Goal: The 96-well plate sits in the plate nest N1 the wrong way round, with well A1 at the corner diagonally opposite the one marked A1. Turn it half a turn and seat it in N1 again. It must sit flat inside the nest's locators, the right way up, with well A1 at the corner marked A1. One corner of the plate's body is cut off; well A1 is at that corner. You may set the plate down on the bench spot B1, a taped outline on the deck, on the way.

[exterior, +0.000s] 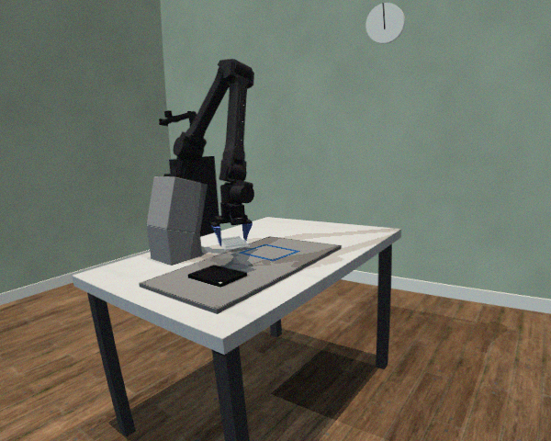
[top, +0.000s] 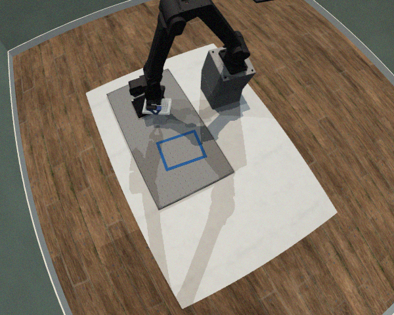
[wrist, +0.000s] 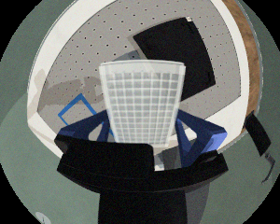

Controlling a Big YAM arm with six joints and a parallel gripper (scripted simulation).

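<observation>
My hand is 10 mm short of the black plate nest N1, 100 mm to the left of it and 90 mm above it. From my hand the other things lie so: white A1 mark: 90 mm ahead, 150 mm to the right, 80 mm below; then white 96-well plate: right at my hand.
</observation>
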